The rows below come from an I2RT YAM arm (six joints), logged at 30 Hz.
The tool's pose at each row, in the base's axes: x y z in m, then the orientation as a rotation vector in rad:
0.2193 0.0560 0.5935 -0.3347 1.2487 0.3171
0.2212 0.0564 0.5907 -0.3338 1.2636 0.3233
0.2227 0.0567 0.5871 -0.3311 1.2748 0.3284
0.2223 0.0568 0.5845 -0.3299 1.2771 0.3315
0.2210 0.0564 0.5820 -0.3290 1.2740 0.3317
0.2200 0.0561 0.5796 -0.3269 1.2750 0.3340
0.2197 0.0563 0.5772 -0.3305 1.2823 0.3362
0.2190 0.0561 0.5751 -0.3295 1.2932 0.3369
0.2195 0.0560 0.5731 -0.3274 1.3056 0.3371
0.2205 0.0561 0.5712 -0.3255 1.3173 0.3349
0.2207 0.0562 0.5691 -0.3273 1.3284 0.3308
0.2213 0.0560 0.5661 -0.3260 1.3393 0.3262
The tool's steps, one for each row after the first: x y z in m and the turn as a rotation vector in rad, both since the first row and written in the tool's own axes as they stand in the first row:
0.0032 -0.0002 0.0010 -0.0017 0.0137 0.0081
0.0071 -0.0003 0.0014 -0.0017 0.0236 0.0156
0.0095 0.0002 0.0004 -0.0023 0.0253 0.0190
0.0115 0.0005 -0.0016 -0.0020 0.0221 0.0190
0.0135 0.0008 -0.0033 -0.0016 0.0225 0.0220
0.0157 0.0013 -0.0041 -0.0050 0.0301 0.0232
0.0175 0.0016 -0.0054 -0.0039 0.0404 0.0265
0.0196 0.0014 -0.0056 -0.0016 0.0520 0.0302
0.0217 0.0012 -0.0052 0.0018 0.0631 0.0320
0.0238 0.0014 -0.0056 0.0035 0.0745 0.0303
0.0268 0.0012 -0.0060 0.0077 0.0852 0.0298

